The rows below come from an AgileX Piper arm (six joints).
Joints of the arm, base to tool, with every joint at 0 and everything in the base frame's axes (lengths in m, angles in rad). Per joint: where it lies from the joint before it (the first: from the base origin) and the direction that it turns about. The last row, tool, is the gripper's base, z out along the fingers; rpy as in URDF.
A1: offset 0 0 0.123 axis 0 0 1
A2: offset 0 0 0 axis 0 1 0
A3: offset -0.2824 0 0.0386 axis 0 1 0
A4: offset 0.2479 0 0.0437 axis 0.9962 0 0.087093
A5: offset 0 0 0 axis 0 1 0
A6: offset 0.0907 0 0.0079 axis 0.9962 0 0.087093
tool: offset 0 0 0 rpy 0 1.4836 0
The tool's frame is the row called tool.
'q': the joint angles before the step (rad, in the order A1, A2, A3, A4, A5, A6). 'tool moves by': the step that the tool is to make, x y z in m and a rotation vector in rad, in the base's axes. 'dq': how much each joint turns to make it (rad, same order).
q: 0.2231 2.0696 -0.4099 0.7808 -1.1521 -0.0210
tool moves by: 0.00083 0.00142 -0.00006 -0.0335 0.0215 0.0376
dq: 0.0000 -0.0001 0.0000 -0.0198 0.0009 -0.0437
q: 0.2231 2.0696 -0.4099 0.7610 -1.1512 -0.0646
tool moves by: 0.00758 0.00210 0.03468 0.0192 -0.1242 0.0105
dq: 0.0000 -0.1352 -0.0081 -0.0029 0.0075 -0.0199
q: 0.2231 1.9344 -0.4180 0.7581 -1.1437 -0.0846
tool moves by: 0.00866 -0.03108 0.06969 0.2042 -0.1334 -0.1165
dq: -0.1488 -0.3054 -0.0761 0.0452 0.2836 -0.0283
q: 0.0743 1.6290 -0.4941 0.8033 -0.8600 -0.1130
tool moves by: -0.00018 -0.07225 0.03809 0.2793 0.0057 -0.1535
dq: -0.3404 -0.1283 -0.1440 0.0071 0.4502 0.0211
